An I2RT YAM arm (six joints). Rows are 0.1 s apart.
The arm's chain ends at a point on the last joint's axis. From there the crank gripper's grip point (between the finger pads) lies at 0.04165 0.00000 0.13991 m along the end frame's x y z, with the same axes.
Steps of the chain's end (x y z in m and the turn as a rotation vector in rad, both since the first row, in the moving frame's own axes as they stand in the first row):
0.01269 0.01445 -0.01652 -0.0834 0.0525 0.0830
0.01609 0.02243 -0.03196 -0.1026 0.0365 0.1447
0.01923 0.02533 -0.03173 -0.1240 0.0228 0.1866
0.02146 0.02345 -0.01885 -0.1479 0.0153 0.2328
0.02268 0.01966 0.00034 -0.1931 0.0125 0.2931
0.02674 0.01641 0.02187 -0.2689 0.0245 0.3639
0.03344 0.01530 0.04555 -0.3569 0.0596 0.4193
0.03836 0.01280 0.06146 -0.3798 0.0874 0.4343
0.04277 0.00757 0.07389 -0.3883 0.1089 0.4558
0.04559 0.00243 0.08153 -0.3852 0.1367 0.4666
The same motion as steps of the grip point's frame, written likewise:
0.01933 0.02975 -0.01952 -0.0834 0.0525 0.0830
0.01967 0.04299 -0.03461 -0.1026 0.0365 0.1447
0.02005 0.05048 -0.03426 -0.1240 0.0228 0.1866
0.02005 0.05365 -0.02173 -0.1479 0.0153 0.2328
0.01870 0.05829 -0.00393 -0.1931 0.0125 0.2931
0.02060 0.06788 0.01387 -0.2689 0.0245 0.3639
0.02751 0.08058 0.03123 -0.3569 0.0596 0.4193
0.03472 0.08196 0.04436 -0.3798 0.0874 0.4343
0.04065 0.07895 0.05503 -0.3883 0.1089 0.4558
0.04657 0.07440 0.06125 -0.3852 0.1367 0.4666

